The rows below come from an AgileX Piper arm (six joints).
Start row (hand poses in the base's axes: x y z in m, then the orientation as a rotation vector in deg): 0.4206 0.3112 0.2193 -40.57 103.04 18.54
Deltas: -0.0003 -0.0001 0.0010 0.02 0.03 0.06; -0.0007 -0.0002 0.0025 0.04 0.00 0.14; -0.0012 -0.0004 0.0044 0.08 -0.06 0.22; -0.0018 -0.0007 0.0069 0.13 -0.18 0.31; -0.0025 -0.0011 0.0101 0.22 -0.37 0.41; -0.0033 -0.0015 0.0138 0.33 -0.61 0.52; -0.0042 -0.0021 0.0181 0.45 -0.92 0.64; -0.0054 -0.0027 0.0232 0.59 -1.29 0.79; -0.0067 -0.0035 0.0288 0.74 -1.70 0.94; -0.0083 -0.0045 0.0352 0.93 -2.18 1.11; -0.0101 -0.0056 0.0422 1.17 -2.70 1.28; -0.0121 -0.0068 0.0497 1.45 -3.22 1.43; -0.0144 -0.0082 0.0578 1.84 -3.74 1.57; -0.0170 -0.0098 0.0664 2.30 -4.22 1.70; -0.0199 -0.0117 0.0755 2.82 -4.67 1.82; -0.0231 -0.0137 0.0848 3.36 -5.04 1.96; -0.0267 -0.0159 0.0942 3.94 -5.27 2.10
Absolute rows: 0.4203 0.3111 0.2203 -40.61 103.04 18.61; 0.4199 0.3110 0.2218 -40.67 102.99 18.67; 0.4194 0.3108 0.2237 -40.72 102.89 18.73; 0.4188 0.3105 0.2262 -40.77 102.74 18.79; 0.4181 0.3101 0.2294 -40.81 102.51 18.86; 0.4173 0.3097 0.2331 -40.84 102.21 18.93; 0.4164 0.3091 0.2374 -40.88 101.85 18.99; 0.4152 0.3085 0.2425 -40.94 101.42 19.06; 0.4139 0.3077 0.2481 -40.99 100.94 19.12; 0.4123 0.3067 0.2545 -41.03 100.38 19.20; 0.4105 0.3056 0.2615 -41.04 99.77 19.31; 0.4085 0.3044 0.2690 -41.00 99.16 19.44; 0.4062 0.3030 0.2771 -40.88 98.52 19.66; 0.4036 0.3014 0.2857 -40.69 97.90 19.95; 0.4007 0.2995 0.2948 -40.45 97.29 20.29; 0.3975 0.2975 0.3041 -40.22 96.75 20.70; 0.3939 0.2953 0.3135 -39.95 96.32 21.19
